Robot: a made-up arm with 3 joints. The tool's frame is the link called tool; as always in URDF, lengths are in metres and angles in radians. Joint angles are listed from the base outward. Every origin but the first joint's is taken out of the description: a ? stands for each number. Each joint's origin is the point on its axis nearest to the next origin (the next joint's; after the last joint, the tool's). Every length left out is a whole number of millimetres.
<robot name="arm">
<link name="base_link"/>
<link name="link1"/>
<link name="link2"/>
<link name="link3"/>
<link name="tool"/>
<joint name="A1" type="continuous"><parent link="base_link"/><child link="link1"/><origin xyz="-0.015 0.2 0.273"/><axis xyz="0 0 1"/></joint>
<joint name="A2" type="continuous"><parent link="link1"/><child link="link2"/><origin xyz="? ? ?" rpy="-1.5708 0 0"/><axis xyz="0 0 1"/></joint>
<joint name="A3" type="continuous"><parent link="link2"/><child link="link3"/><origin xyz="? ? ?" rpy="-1.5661 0.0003 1.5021"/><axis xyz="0 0 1"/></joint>
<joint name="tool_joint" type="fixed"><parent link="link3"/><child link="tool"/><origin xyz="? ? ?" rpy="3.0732 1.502 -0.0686"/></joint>
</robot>
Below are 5 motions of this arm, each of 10 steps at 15 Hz.
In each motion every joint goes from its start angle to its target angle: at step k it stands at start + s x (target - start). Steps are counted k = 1, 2, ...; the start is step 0. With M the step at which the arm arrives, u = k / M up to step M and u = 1 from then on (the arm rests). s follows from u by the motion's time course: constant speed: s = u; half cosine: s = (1 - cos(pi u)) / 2; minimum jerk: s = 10 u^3 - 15 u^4 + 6 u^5.
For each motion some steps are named. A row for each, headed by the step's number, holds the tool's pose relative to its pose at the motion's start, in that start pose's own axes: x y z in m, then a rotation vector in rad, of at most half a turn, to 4 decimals.
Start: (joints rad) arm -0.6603 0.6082 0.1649
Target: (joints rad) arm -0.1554 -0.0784 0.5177
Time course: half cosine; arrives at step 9
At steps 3, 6, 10:
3: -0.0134 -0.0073 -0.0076 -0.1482 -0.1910 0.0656
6: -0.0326 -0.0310 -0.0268 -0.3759 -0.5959 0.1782
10: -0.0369 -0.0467 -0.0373 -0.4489 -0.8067 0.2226

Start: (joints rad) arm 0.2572 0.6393 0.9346
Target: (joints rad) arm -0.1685 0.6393 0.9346
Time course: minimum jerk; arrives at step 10
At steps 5, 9, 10:
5: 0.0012 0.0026 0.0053 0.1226 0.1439 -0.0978
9: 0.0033 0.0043 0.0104 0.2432 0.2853 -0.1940
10: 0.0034 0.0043 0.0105 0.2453 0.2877 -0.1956

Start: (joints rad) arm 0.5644 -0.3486 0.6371
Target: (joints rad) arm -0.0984 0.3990 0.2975
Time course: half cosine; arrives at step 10
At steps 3, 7, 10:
3: 0.0140 0.0111 0.0102 0.0256 0.1995 -0.0175
7: 0.0607 0.0340 0.0176 0.2046 0.7630 -0.1723
10: 0.0765 0.0380 0.0131 0.3017 0.9494 -0.2617

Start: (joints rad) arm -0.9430 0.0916 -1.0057
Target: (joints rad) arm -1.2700 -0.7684 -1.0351
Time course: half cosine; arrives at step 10
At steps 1, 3, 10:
1: -0.0012 -0.0001 -0.0009 -0.0001 -0.0180 0.0135
3: -0.0097 -0.0014 -0.0087 -0.0061 -0.1514 0.1139
10: -0.0262 -0.0174 -0.0597 -0.1440 -0.7092 0.5562

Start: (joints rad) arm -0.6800 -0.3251 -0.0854
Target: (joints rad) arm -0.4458 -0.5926 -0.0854
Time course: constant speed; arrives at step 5
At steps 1, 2, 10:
1: -0.0047 -0.0051 -0.0010 0.0159 -0.0496 0.0484
2: -0.0091 -0.0106 -0.0022 0.0341 -0.0993 0.0959
10: -0.0200 -0.0286 -0.0074 0.1026 -0.2480 0.2325

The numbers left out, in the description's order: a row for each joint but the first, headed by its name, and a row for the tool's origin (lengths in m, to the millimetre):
A2: -0.053 0.028 0
A3: -0.032 -0.094 0
tool: 0.023 0.006 0

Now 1 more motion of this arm.
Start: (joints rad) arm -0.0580 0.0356 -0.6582
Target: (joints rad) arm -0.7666 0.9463 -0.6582
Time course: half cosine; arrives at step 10
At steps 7, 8, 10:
7: 0.0795 0.0046 -0.0015 0.2417 0.2235 -0.8466
8: 0.0887 -0.0010 -0.0010 0.3071 0.2539 -0.9523
10: 0.0958 -0.0067 -0.0006 0.3697 0.2800 -1.0397

